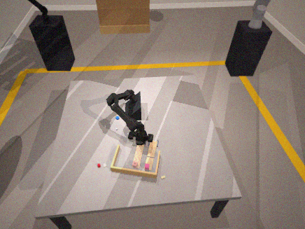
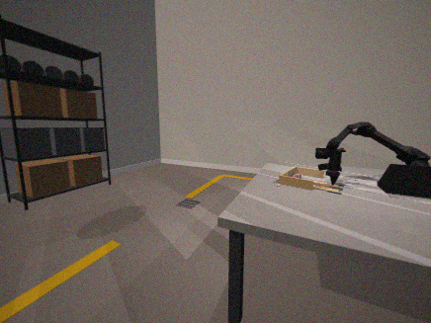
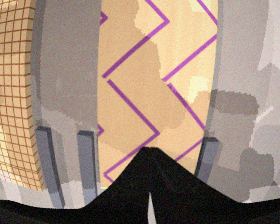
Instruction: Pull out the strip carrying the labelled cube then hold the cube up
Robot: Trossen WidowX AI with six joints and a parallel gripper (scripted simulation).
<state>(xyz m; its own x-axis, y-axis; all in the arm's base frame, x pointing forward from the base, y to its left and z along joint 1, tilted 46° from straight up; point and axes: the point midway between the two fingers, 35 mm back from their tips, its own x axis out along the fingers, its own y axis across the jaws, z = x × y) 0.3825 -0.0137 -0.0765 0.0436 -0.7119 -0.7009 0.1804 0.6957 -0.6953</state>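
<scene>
Now: the pink cube 19 cm ahead of my gripper tip, 4 cm to the right of it and 2 cm above it. The rest, counted from my gripper tip: red piece 30 cm to the right, 19 cm ahead, 1 cm above; then blue piece 27 cm behind, 21 cm to the right.
</scene>
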